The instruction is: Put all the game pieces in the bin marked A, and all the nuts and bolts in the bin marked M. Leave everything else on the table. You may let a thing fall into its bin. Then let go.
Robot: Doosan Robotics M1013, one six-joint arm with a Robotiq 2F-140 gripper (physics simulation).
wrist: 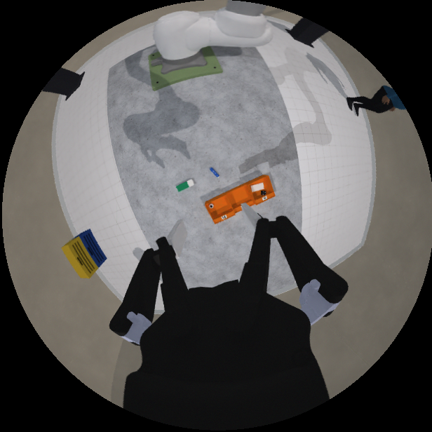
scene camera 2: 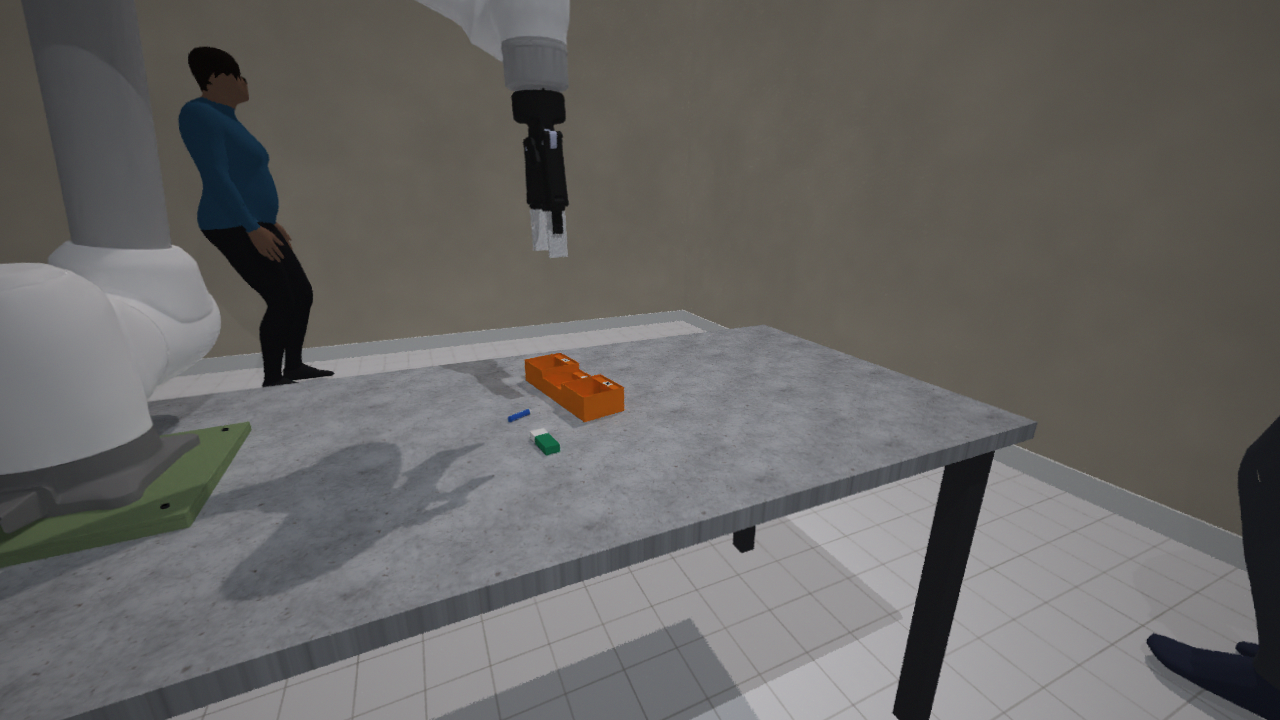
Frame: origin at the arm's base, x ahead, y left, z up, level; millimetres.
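Seen in the pictures: gripper, fingertip midpoint: (scene camera 2: 549, 253); arm's base, origin of the base link: (scene camera 2: 83, 482).
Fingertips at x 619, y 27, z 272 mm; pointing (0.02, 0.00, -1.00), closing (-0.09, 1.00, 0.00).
Note:
Pixels of each thing's middle, then the offset from my fingertips to it. "spot": a spot on its surface instead. Level surfaces: height alone.
- orange bin marked A, surface spot: (scene camera 2: 537, 373) spot: dx -14, dy +148, dz -253 mm
- white block, body centre: (scene camera 2: 544, 441) dx -38, dy -93, dz -280 mm
- small blue cylinder, body centre: (scene camera 2: 519, 415) dx -65, dy +22, dz -282 mm
- grey table, its level: dz -287 mm
The orange bin marked A (scene camera 2: 537, 373) (wrist: 271, 187) is at the far end of a joined row of bins. It holds a white flat block (wrist: 257, 187) and a small black piece with pale dots (wrist: 263, 193). The orange bin marked M (scene camera 2: 601, 405) (wrist: 212, 215) is at the near end in the scene view and holds a small nut-like ring (wrist: 211, 205). My gripper (scene camera 2: 548, 251) (wrist: 212, 218) is open and empty, high above the table; in the wrist view a finger partly covers the middle of the row.
A green and white block (scene camera 2: 545, 442) (wrist: 184, 185) and a small blue cylinder (scene camera 2: 518, 415) (wrist: 214, 172) lie on the grey table (scene camera 2: 760, 429) (wrist: 235, 115) beside the bins. Yellow and blue crates (wrist: 84, 253) stand off the table. A person in blue (scene camera 2: 228, 170) stands behind it.

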